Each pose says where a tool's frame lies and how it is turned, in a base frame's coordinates. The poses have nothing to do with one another.
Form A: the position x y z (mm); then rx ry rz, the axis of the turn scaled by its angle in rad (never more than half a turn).
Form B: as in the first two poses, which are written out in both.
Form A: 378 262 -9 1.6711 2.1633 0.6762
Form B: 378 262 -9 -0.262 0.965 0.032 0.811 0.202 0.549
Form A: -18 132 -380 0.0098 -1.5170 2.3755
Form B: -18 132 -380 -0.948 0.264 0.177 -0.271 -0.384 -0.883
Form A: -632 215 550 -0.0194 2.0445 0.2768
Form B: -632 215 550 -0.473 0.104 -0.875 -0.132 0.973 0.188
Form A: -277 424 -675 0.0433 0.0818 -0.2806
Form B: -277 424 -675 0.958 -0.275 -0.087 0.278 0.960 0.031
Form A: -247 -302 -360 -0.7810 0.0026 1.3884
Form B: -247 -302 -360 0.224 0.871 -0.438 -0.872 -0.022 -0.489
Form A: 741 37 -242 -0.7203 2.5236 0.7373
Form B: 741 37 -242 -0.781 -0.359 -0.511 -0.578 0.726 0.373
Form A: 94 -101 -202 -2.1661 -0.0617 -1.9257
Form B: 94 -101 -202 0.130 -0.128 0.983 0.191 -0.970 -0.152
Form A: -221 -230 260 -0.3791 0.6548 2.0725
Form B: -221 -230 260 -0.547 0.675 -0.496 -0.837 -0.453 0.306
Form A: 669 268 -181 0.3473 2.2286 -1.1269
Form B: 669 268 -181 -0.779 -0.039 -0.625 0.481 0.603 -0.636
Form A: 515 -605 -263 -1.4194 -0.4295 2.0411
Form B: 515 -605 -263 -0.240 0.643 -0.727 -0.295 -0.762 -0.576
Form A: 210 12 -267 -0.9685 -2.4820 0.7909
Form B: 210 12 -267 -0.700 0.703 0.125 0.501 0.608 -0.615
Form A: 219 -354 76 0.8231 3.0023 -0.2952
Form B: 219 -354 76 -0.861 0.504 -0.064 0.507 0.844 -0.177
